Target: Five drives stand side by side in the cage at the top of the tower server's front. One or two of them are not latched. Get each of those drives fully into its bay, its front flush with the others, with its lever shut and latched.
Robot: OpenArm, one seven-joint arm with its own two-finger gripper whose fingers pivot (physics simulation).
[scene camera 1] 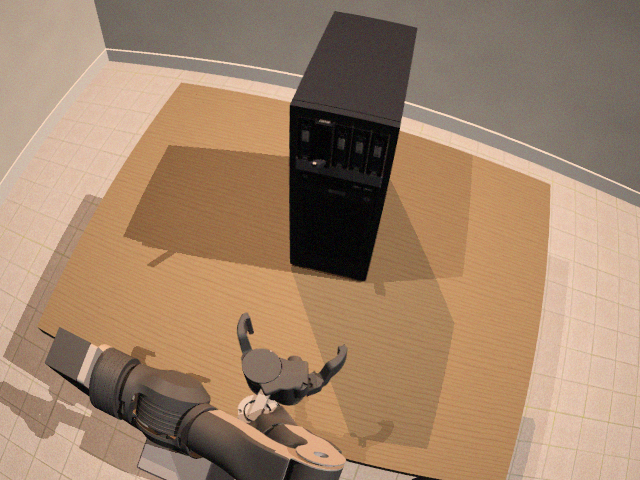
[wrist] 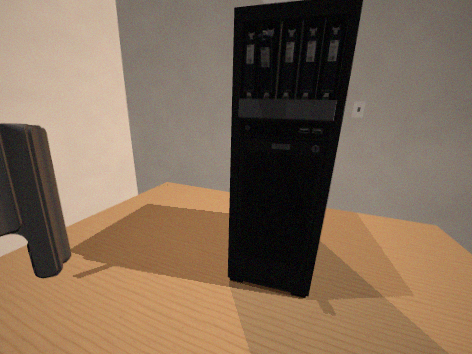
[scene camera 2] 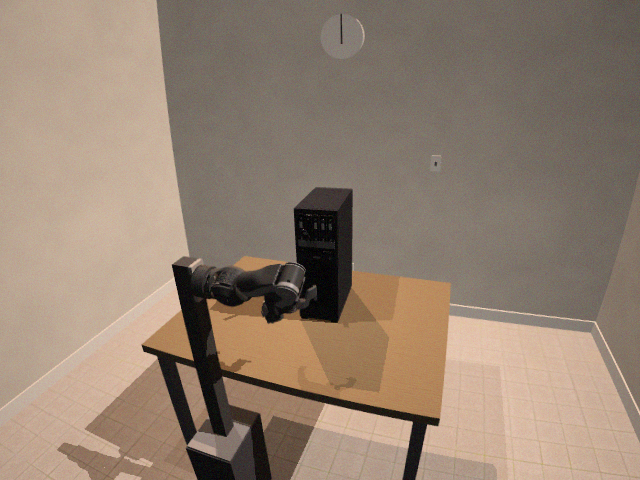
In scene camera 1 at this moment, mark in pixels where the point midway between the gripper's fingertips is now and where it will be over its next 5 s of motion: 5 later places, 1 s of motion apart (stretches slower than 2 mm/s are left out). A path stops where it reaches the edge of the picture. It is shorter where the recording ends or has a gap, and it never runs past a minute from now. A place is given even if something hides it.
My gripper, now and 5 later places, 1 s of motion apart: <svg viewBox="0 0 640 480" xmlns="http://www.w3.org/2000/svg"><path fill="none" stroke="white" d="M295 336L308 285L317 231L299 181L309 168L317 154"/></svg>
